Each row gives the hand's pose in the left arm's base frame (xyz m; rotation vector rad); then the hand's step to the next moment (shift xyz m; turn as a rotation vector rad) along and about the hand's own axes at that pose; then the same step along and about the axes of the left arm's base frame.
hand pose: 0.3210 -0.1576 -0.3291 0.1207 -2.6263 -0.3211
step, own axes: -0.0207 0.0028 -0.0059 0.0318 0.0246 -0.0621
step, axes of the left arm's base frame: 0.0209 0.0045 -0.0038 0.0012 0.0066 0.0737
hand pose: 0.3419 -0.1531 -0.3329 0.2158 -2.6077 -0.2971
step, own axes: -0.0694 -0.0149 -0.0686 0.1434 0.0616 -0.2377
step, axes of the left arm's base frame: 0.0954 -0.0116 0.0223 -0.0108 -0.0106 0.2840
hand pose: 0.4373 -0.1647 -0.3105 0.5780 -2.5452 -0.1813
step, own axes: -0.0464 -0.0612 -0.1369 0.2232 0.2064 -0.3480
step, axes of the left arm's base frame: 0.1290 -0.0369 0.0814 -0.0686 0.0833 0.4493
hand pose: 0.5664 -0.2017 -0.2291 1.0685 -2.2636 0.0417
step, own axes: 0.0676 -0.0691 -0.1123 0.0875 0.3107 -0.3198
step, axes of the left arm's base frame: 0.0757 -0.0611 0.1117 -0.0927 0.2385 0.3755
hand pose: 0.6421 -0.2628 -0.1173 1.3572 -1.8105 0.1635
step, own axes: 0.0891 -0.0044 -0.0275 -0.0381 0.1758 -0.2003
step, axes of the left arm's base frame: 0.0137 -0.0515 0.0766 -0.0372 0.2095 0.1650
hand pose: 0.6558 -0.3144 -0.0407 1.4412 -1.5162 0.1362
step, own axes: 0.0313 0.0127 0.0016 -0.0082 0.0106 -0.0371
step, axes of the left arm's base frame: -0.0046 -0.0191 0.0275 0.0105 0.0334 0.0183
